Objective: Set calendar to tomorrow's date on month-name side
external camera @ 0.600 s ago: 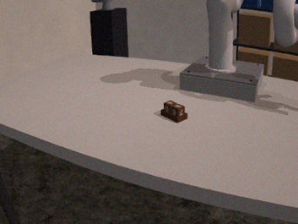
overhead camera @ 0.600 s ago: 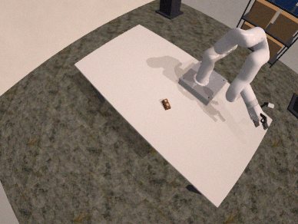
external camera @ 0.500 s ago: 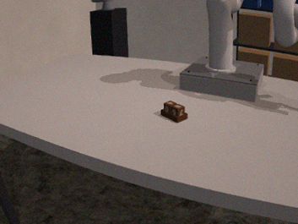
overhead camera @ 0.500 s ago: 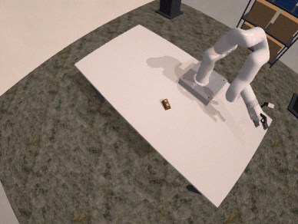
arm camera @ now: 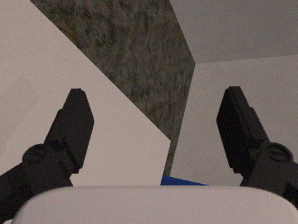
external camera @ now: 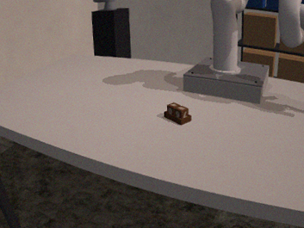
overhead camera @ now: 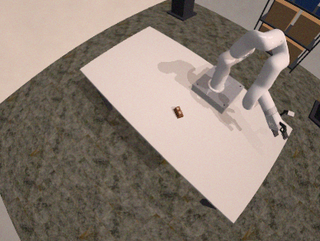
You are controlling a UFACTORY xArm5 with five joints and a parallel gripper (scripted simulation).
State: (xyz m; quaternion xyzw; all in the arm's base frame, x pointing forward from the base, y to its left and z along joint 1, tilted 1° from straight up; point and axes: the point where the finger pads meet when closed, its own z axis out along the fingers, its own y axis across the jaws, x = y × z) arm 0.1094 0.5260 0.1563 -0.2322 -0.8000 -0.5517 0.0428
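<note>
My gripper is now 59 cm to the left of the brown wooden cube, 23 cm short of it and 20 cm above it. Also, from my hand: tray 58 cm to the right, 23 cm ahead, 22 cm below.
</note>
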